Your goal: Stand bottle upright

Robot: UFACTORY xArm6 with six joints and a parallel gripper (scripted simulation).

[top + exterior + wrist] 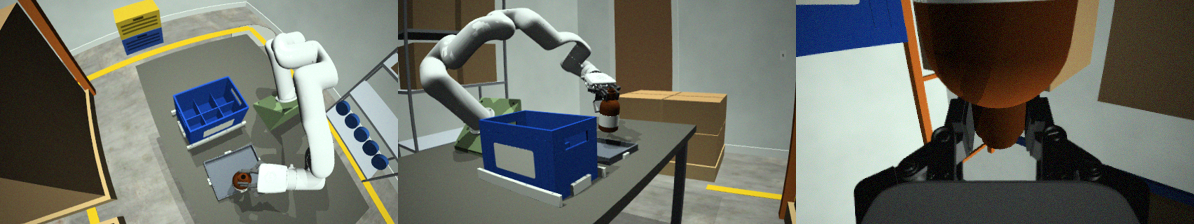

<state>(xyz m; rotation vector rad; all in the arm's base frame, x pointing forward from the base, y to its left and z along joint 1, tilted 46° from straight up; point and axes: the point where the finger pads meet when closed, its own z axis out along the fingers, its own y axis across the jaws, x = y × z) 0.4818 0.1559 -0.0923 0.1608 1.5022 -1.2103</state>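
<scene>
Now: the brown bottle 10 mm behind my hand, 10 mm to the left of it and 60 mm below it. From my hand the other things lie so: grey tray 50 mm behind, 40 mm to the right, 190 mm below; then blue crate 90 mm behind, 330 mm to the right, 120 mm below.
</scene>
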